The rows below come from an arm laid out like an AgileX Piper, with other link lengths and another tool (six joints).
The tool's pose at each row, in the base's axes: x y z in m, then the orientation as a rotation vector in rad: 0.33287 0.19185 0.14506 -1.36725 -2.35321 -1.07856; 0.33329 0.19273 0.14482 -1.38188 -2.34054 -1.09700; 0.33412 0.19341 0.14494 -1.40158 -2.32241 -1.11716; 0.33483 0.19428 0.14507 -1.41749 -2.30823 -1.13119; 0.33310 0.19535 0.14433 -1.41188 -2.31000 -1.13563; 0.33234 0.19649 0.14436 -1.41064 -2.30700 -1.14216; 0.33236 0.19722 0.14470 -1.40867 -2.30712 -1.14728; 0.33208 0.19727 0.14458 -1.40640 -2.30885 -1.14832; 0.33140 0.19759 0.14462 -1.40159 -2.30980 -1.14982; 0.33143 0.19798 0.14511 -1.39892 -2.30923 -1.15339
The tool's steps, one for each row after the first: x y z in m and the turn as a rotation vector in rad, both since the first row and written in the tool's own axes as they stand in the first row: 0.00023 0.00049 0.00084 -0.01575 0.00044 0.00937; 0.00029 0.00144 0.00137 -0.03370 0.00130 0.02342; 0.00055 0.00234 0.00199 -0.04676 0.00143 0.03485; 0.00183 0.00088 0.00295 -0.04848 0.00379 0.03079; 0.00301 0.00062 0.00358 -0.05250 0.00669 0.03074; 0.00366 0.00102 0.00385 -0.05558 0.00792 0.02886; 0.00378 0.00075 0.00392 -0.05583 0.00818 0.02677; 0.00439 0.00030 0.00399 -0.05566 0.01050 0.02410; 0.00488 0.00068 0.00392 -0.05741 0.01257 0.02269
